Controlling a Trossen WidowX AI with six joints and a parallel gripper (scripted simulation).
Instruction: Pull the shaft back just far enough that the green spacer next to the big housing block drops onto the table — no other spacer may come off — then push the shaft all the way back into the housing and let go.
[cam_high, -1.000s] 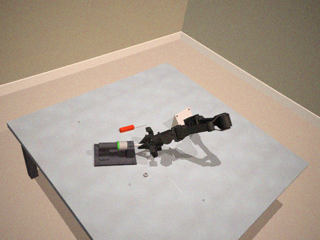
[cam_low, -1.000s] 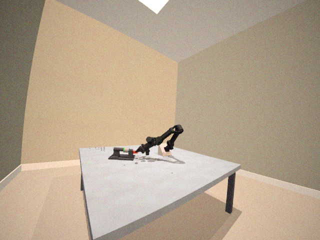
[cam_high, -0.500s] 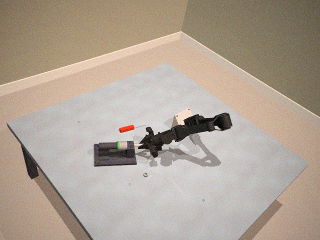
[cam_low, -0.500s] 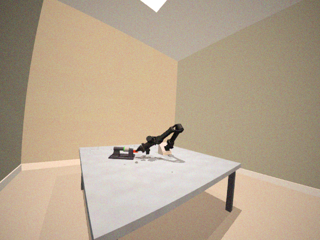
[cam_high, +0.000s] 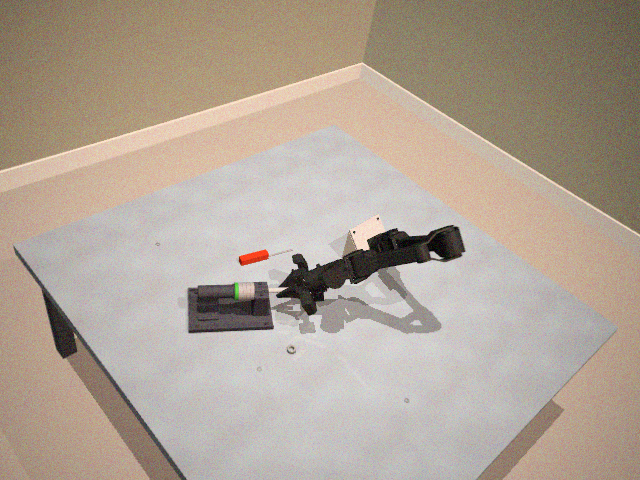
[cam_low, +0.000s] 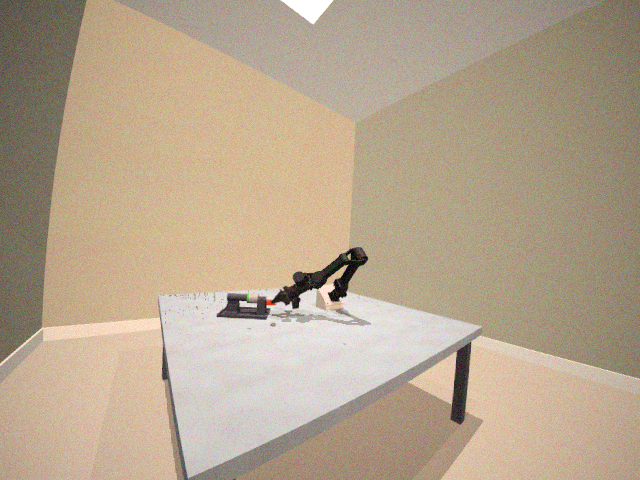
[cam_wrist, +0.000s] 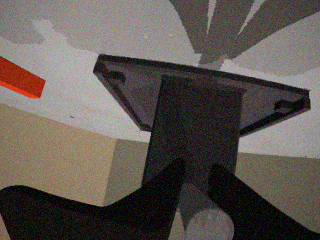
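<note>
The thin grey shaft is 4 cm ahead of my gripper tip, 3 cm to the right of it and 2 cm above it. The rest, counted from my gripper tip: green spacer 10 cm ahead, 6 cm to the right, 2 cm above.
</note>
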